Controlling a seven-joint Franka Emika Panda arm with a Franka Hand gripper.
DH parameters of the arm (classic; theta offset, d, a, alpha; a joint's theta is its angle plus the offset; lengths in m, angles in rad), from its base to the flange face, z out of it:
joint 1: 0 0.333 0 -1.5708
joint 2: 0 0 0 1.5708
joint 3: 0 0.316 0.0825 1.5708
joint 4: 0 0 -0.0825 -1.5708
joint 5: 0 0.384 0 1.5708
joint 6: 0 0 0.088 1.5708
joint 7: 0 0.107 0 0
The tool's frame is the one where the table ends.
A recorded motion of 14 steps. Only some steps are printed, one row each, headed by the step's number.
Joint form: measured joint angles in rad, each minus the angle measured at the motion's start. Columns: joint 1, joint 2, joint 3, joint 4, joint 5, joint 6, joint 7.
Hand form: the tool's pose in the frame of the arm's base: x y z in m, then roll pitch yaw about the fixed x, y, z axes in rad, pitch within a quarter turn. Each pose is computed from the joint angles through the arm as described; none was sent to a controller.
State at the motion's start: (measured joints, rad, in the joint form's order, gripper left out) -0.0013 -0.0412 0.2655 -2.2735 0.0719 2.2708 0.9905
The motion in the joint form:
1: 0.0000 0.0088 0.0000 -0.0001 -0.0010 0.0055 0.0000
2: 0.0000 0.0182 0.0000 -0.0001 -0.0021 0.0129 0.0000
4: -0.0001 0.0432 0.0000 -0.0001 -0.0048 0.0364 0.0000
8: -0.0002 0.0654 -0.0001 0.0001 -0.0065 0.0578 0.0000
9: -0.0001 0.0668 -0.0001 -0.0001 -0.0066 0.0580 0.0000
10: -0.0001 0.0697 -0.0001 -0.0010 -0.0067 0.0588 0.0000
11: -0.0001 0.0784 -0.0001 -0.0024 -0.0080 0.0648 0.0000
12: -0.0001 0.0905 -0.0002 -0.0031 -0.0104 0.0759 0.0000
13: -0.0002 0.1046 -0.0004 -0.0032 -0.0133 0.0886 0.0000
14: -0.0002 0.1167 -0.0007 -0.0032 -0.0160 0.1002 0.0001
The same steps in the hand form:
1: 0.4977 0.1367 0.3732 -3.0881 0.0212 -0.7708
2: 0.4988 0.1368 0.3692 -3.0889 0.0231 -0.7705
4: 0.5021 0.1372 0.3588 -3.0878 0.0264 -0.7700
8: 0.5048 0.1374 0.3497 -3.0858 0.0295 -0.7702
9: 0.5048 0.1375 0.3489 -3.0868 0.0304 -0.7700
10: 0.5047 0.1374 0.3471 -3.0890 0.0325 -0.7701
11: 0.5050 0.1374 0.3427 -3.0917 0.0353 -0.7696
12: 0.5060 0.1374 0.3372 -3.0923 0.0368 -0.7687
13: 0.5074 0.1375 0.3312 -3.0927 0.0382 -0.7678
14: 0.5086 0.1375 0.3261 -3.0923 0.0389 -0.7670

